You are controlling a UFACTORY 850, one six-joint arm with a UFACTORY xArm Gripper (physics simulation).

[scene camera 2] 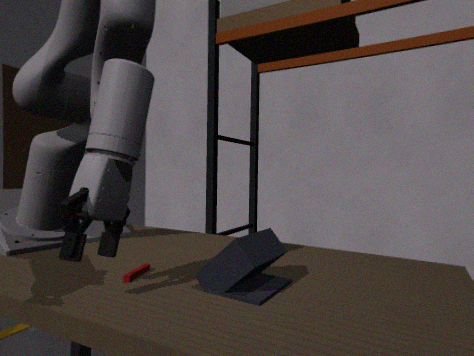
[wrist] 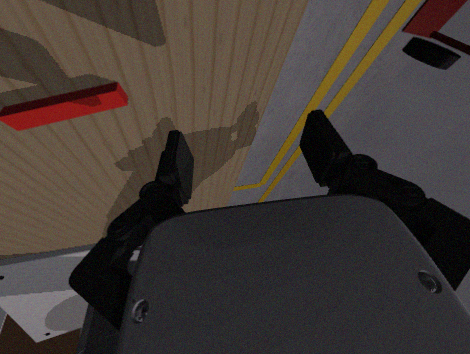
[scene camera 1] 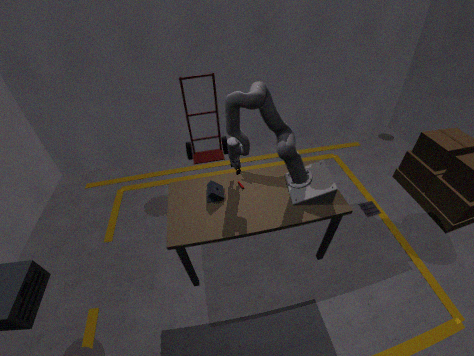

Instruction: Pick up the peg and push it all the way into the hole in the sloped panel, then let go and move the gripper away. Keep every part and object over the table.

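Note:
The red peg [scene camera 1: 241, 185] [scene camera 2: 136, 273] [wrist: 67, 106] lies flat on the table. The dark grey block with the sloped panel [scene camera 1: 215, 191] [scene camera 2: 242, 260] stands on the table; in scene camera 1 a small dark hole shows in its panel, and in scene camera 2 the hole does not show. My gripper [scene camera 1: 238, 172] [scene camera 2: 90, 250] [wrist: 244, 136] is open and empty, above the table surface and beside the peg. In the wrist view the peg is to the left of both fingers, not between them.
The wooden table [scene camera 1: 260, 215] [scene camera 2: 380, 305] [wrist: 220, 60] carries the arm's white base plate [scene camera 1: 320, 192]. In the wrist view the table's edge runs between the fingers. A red hand truck [scene camera 1: 209, 156] stands behind the table, and a shelf rack [scene camera 2: 212, 125] stands beyond it in scene camera 2.

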